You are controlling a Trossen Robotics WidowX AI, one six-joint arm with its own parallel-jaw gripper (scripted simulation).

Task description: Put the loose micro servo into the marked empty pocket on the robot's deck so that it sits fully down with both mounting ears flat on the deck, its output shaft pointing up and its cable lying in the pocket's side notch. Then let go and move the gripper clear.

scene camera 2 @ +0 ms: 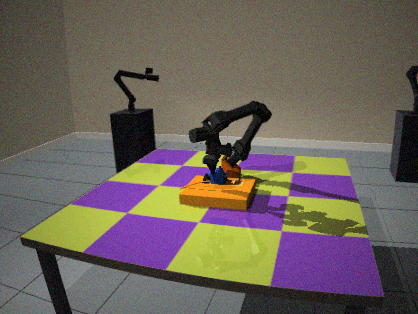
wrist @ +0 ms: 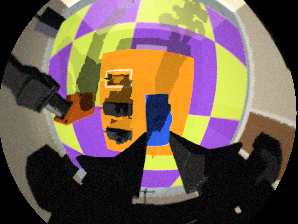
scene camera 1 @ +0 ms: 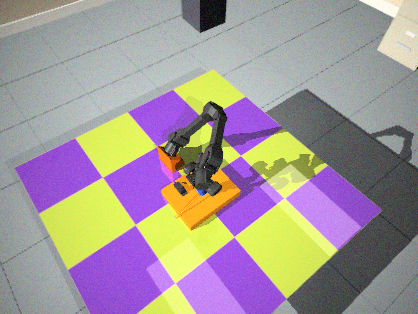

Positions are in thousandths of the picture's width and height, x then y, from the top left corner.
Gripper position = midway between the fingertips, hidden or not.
In view: my gripper (wrist: 529, 600) and a micro servo (wrist: 529, 484).
